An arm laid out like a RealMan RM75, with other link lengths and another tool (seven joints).
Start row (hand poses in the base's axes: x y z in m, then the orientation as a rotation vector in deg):
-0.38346 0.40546 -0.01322 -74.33 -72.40 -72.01
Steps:
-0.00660 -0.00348 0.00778 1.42 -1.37 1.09
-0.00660 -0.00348 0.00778 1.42 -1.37 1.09
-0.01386 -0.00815 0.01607 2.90 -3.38 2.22
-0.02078 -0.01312 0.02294 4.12 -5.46 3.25
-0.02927 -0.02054 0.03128 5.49 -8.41 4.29
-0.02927 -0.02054 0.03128 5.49 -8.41 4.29
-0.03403 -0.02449 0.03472 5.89 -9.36 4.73
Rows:
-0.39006 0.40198 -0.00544 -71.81 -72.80 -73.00
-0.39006 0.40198 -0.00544 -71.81 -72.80 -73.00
-0.39732 0.39731 0.00285 -68.88 -73.58 -74.47
-0.40424 0.39234 0.00972 -66.15 -74.54 -75.91
-0.41273 0.38492 0.01806 -62.82 -75.93 -78.04
-0.41273 0.38492 0.01806 -62.82 -75.93 -78.04
-0.41749 0.38097 0.02150 -61.68 -76.45 -78.62

